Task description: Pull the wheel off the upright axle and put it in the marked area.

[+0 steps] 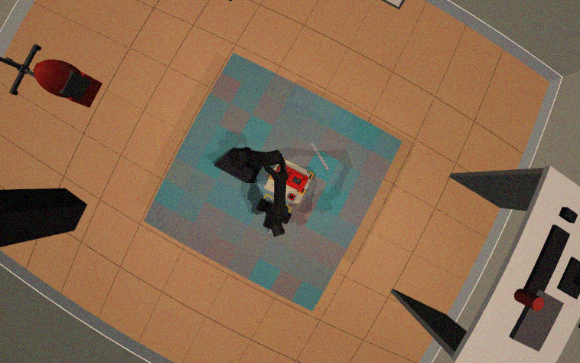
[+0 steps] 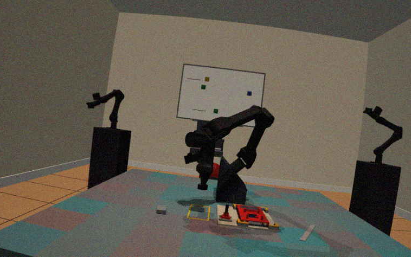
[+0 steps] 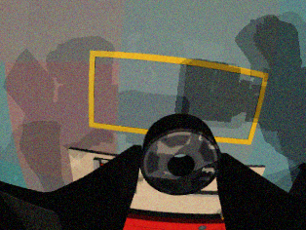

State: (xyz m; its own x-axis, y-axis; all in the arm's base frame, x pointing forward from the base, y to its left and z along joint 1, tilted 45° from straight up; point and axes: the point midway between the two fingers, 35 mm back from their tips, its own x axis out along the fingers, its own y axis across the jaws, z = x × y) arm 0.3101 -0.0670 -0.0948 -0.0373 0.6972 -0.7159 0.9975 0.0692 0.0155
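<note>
Now: gripper tip 110 mm to the right of the upright axle, 70 mm above it and 50 mm short of it. The rest, counted from my gripper tip: grey block 140 mm to the right, 100 mm below, 60 mm ahead; thin grey strip 430 mm to the left, 110 mm below, 70 mm ahead; wheel right at my gripper tip.
</note>
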